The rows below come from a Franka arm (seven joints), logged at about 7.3 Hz.
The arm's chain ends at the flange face. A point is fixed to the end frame.
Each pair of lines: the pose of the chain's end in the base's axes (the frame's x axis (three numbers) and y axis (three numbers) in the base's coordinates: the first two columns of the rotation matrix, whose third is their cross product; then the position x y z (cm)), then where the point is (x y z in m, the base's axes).
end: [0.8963, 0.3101, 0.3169, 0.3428, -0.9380, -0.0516, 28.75, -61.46, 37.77]
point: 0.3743 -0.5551 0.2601
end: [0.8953, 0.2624, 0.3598, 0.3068, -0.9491, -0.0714, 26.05, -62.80, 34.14]
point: 0.3540 -0.5683 0.2292
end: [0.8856, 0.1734, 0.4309, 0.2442, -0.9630, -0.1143, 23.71, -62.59, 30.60]
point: 0.3418 -0.5665 0.2039
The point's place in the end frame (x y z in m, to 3 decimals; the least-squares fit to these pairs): 0.059 -0.020 0.145
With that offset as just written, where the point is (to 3 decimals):
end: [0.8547, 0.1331, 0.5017, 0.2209, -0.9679, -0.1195, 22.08, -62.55, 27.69]
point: 0.335 -0.567 0.185
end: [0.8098, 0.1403, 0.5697, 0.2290, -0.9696, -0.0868, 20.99, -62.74, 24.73]
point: 0.331 -0.571 0.164
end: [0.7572, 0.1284, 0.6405, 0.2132, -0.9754, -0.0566, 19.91, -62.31, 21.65]
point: 0.329 -0.570 0.144
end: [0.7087, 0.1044, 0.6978, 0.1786, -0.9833, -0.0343, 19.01, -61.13, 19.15]
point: 0.327 -0.564 0.130
